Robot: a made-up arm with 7 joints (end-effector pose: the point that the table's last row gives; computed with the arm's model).
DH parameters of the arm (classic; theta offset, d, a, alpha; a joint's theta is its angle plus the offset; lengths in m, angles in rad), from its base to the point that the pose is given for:
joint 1: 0 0.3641 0 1.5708
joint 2: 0 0.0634 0 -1.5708
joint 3: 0 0.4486 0.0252 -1.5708
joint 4: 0 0.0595 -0.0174 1.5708
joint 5: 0 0.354 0 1.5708
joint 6: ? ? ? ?
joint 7: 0 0.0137 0 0
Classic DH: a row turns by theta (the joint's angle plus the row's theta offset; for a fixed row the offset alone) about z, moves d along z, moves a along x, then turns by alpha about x.
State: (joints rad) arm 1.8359 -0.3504 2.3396 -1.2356 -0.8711 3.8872 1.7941
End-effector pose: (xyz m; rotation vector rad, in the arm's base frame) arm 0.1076 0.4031 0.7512 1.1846 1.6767 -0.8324
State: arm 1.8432 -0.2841 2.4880 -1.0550 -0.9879 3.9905 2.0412
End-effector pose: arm 0.0698 0.3986 0.8122 1.4102 1.5325 -0.4755
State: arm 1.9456 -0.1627 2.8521 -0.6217 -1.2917 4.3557 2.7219
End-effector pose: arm -0.0498 0.3348 0.9667 2.1381 1.0472 0.1852
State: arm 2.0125 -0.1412 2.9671 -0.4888 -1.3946 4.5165 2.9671
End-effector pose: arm -0.0882 0.3008 1.0145 2.3877 0.8375 0.2426
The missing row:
joint 6: 1.5708 0.0957 0.1004 1.5708
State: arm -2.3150 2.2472 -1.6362 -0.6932 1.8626 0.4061 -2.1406
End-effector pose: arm 0.5770 0.4311 -0.1093 -1.0466 0.2411 -1.9350
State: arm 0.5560 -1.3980 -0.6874 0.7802 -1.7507 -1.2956 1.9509
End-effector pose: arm 0.7969 0.2570 0.3695 -0.4711 -0.8969 1.3443
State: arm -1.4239 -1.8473 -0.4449 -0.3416 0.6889 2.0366 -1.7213
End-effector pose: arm 0.0270 -0.7532 0.2895 1.0925 0.0078 0.2749
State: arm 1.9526 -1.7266 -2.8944 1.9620 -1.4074 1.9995 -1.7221
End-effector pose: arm 0.0875 0.5614 0.6199 -0.4714 0.5500 -1.1365
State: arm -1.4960 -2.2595 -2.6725 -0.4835 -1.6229 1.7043 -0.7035
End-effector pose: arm -0.0771 -0.3759 -0.3080 -0.6547 2.9749 -0.6230
